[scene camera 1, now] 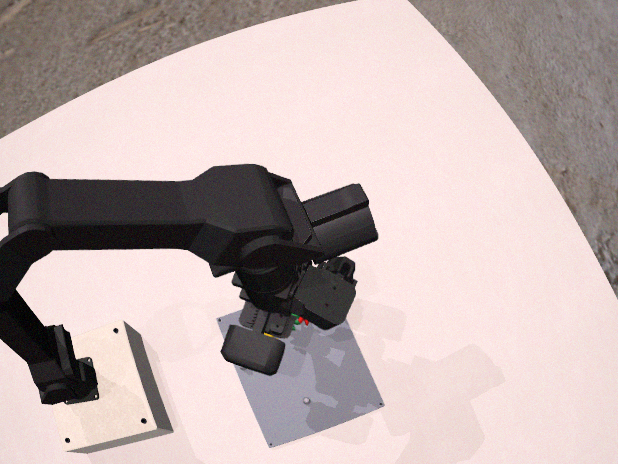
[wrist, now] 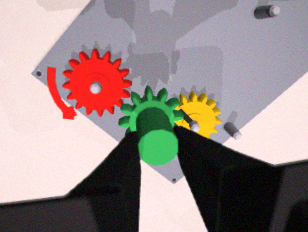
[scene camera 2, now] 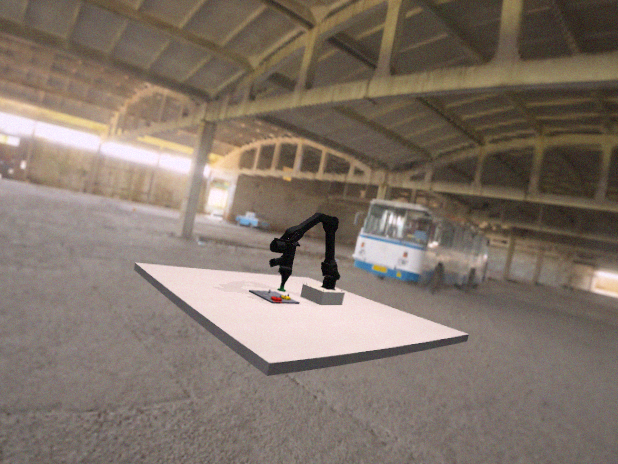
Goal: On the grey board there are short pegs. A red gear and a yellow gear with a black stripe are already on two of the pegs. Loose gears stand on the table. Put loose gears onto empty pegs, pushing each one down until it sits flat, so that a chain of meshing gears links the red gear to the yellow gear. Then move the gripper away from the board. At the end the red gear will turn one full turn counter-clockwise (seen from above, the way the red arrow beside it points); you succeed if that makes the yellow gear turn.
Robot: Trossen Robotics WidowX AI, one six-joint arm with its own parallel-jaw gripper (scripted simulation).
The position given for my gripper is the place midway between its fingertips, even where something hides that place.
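Note:
Gripper, mine (scene camera 1: 282, 313), visible also from the wrist (wrist: 155, 136); it holds a green gear (wrist: 153, 118). A yellow gear (wrist: 202, 110) is visible as well.

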